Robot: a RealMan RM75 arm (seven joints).
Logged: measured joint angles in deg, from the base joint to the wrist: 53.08, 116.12, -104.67, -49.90, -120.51, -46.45, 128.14; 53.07, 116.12, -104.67, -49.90, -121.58, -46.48, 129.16; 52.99, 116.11, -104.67, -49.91, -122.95, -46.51, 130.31; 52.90, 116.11, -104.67, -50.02, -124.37, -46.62, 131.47; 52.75, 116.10, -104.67, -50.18, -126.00, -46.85, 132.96; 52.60, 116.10, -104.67, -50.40, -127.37, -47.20, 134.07; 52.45, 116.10, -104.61, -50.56, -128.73, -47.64, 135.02; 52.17, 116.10, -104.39, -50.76, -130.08, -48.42, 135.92; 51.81, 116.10, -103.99, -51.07, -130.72, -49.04, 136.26
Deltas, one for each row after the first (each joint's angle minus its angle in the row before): -0.01, 0.00, 0.00, 0.00, -1.07, -0.03, 1.02; -0.08, -0.01, 0.00, -0.01, -1.37, -0.03, 1.15; -0.09, 0.00, 0.00, -0.11, -1.42, -0.11, 1.16; -0.15, -0.01, 0.00, -0.16, -1.63, -0.23, 1.49; -0.15, 0.00, 0.00, -0.22, -1.37, -0.35, 1.11; -0.15, 0.00, 0.06, -0.16, -1.36, -0.44, 0.95; -0.28, 0.00, 0.22, -0.20, -1.35, -0.78, 0.90; -0.36, 0.00, 0.40, -0.31, -0.64, -0.62, 0.34
